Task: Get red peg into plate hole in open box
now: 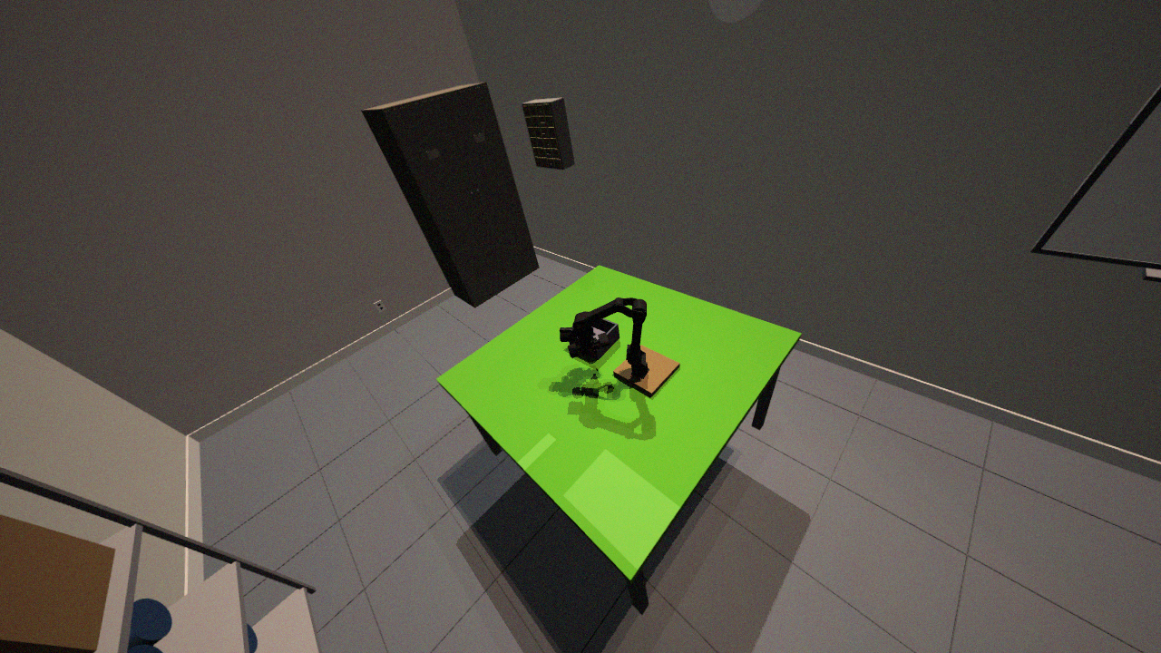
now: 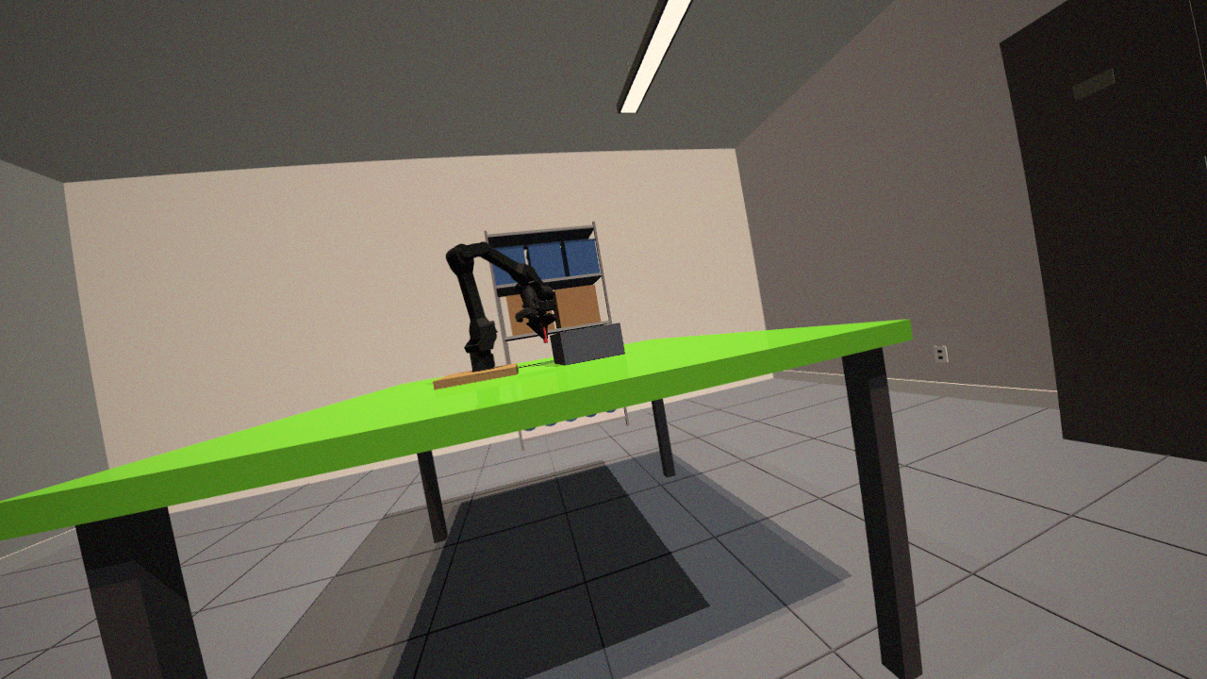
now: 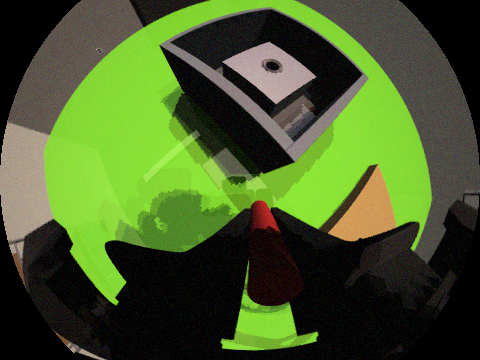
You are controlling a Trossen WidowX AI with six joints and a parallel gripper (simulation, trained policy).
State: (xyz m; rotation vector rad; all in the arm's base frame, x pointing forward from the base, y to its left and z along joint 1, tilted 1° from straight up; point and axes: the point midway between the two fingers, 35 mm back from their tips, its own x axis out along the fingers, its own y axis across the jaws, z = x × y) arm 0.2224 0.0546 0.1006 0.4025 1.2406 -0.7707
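Right now my gripper tip is 90 mm short of the pale plate, 150 mm to the left of it and 50 mm above it. Round my gripper tip: red peg (30 mm above); dark box (90 mm ahead, 150 mm to the right, 60 mm below).
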